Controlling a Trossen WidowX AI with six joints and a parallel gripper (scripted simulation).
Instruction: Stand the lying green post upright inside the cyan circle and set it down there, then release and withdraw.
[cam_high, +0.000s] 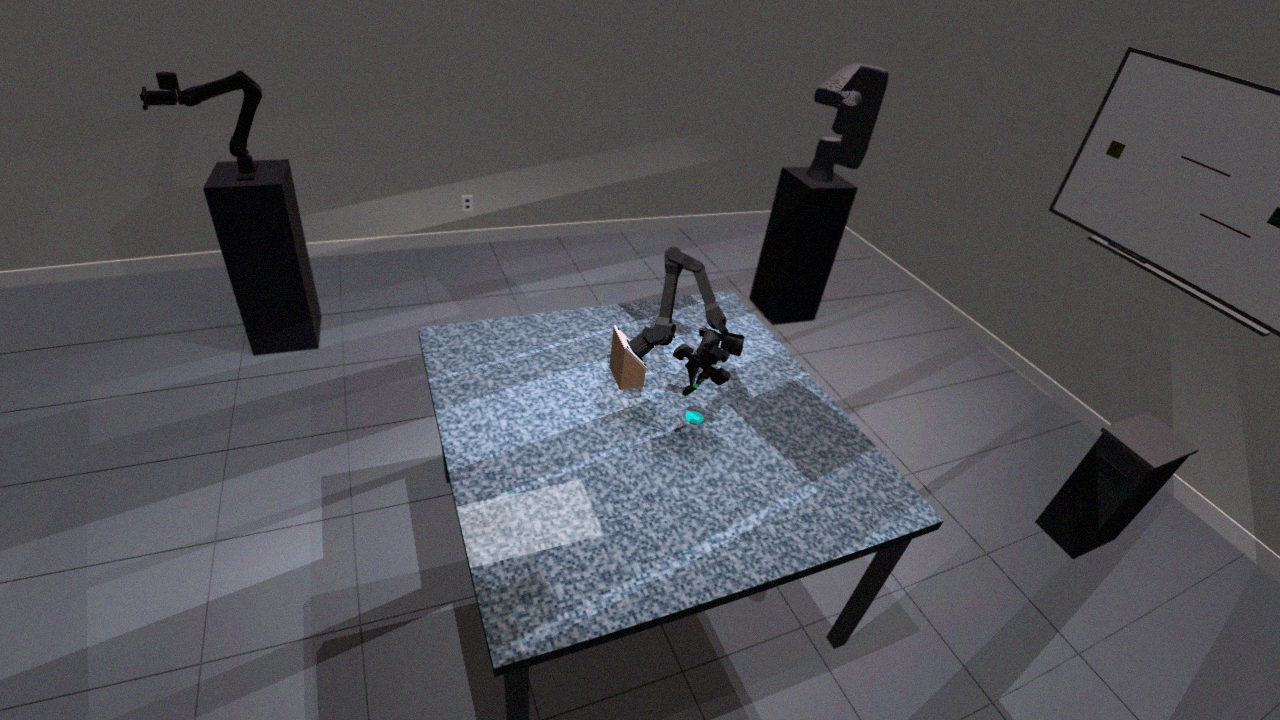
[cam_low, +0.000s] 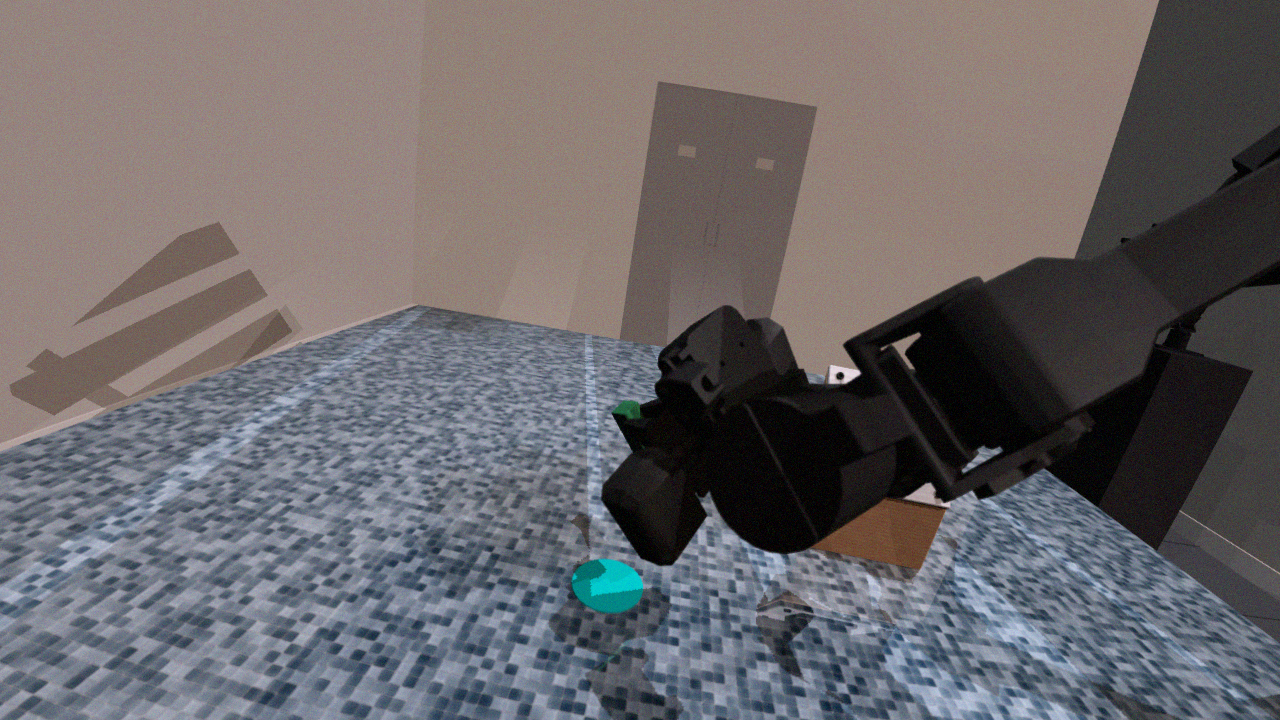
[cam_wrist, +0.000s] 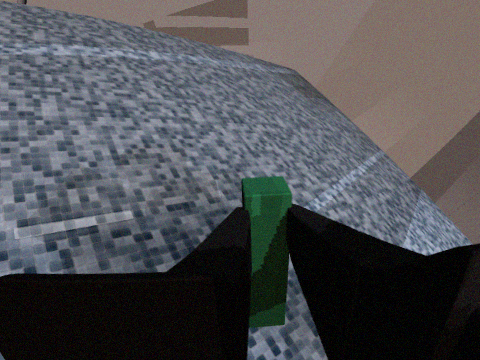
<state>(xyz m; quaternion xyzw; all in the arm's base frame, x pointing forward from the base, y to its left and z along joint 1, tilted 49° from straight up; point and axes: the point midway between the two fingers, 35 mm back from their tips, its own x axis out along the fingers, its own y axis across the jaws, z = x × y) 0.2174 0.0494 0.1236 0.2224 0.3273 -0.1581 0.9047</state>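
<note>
Right now the cyan circle is 14 cm below my gripper tip and 3 cm to the left of it. From my gripper tip the other things lie so: green post: 2 cm below, 1 cm to the right, 1 cm behind.
</note>
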